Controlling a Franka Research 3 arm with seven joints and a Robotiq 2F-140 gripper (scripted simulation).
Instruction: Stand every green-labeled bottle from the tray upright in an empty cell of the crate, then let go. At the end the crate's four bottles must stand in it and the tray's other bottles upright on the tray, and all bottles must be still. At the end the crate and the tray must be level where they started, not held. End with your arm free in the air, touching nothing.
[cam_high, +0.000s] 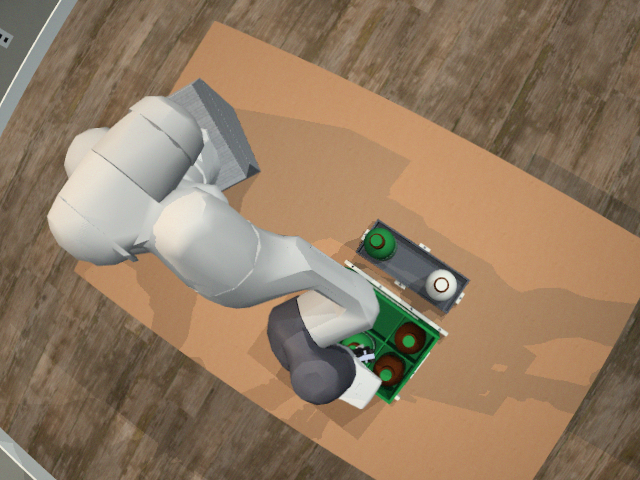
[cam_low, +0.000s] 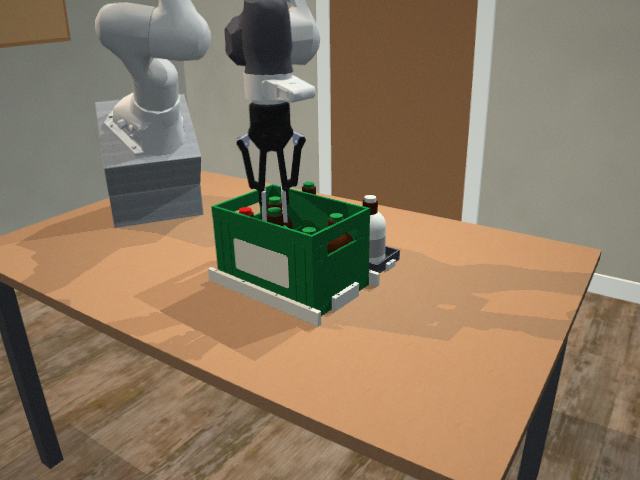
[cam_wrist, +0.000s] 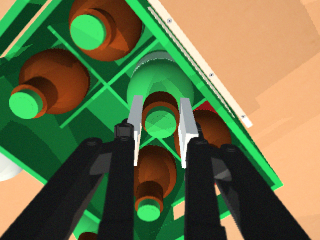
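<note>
Now: the green crate 11 cm below my hand, 5 cm to the left of it and 1 cm ahead of it. From my hand the other things lie so: white-labeled bottle: 21 cm to the left, 12 cm ahead, 11 cm below; grey tray: 23 cm to the left, 18 cm below, 4 cm ahead.
</note>
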